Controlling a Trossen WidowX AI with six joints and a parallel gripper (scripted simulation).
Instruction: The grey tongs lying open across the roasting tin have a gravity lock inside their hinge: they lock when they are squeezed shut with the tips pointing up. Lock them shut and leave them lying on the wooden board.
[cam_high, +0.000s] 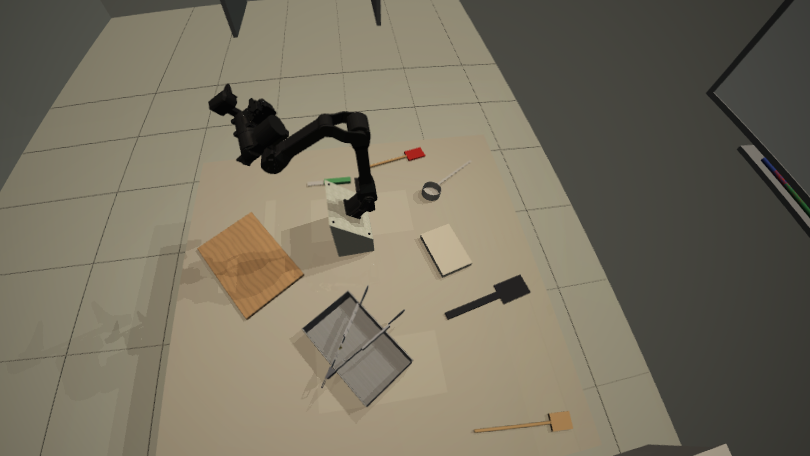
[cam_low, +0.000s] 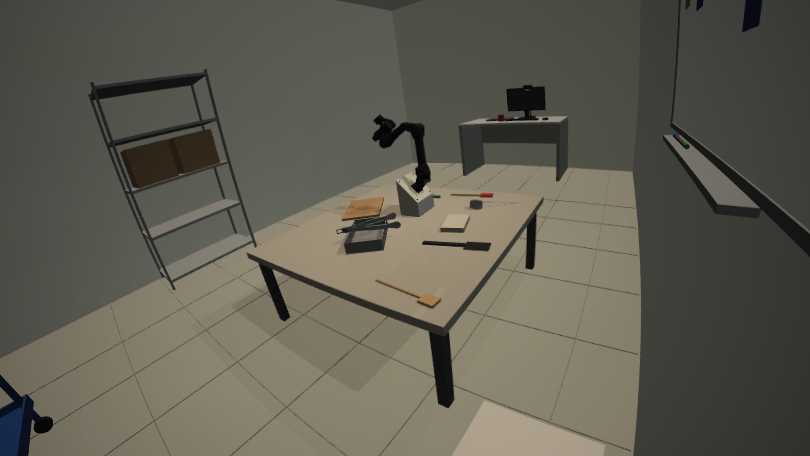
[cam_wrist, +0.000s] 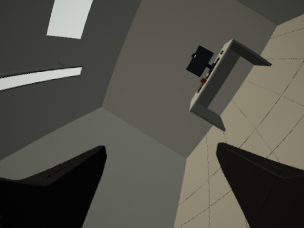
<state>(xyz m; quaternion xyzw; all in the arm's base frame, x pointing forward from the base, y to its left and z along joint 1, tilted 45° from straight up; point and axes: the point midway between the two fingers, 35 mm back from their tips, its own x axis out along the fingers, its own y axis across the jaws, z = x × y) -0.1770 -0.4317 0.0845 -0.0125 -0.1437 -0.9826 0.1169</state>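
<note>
Right now my gripper tip is 630 mm short of the roasting tin, 180 mm to the right of it and 490 mm above it. Also, from my gripper tip: wooden board 240 mm ahead, 150 mm to the right, 520 mm below; then red spatula 120 mm behind, 500 mm to the left, 520 mm below; then green-handled tool 60 mm behind, 170 mm to the left, 520 mm below.
</note>
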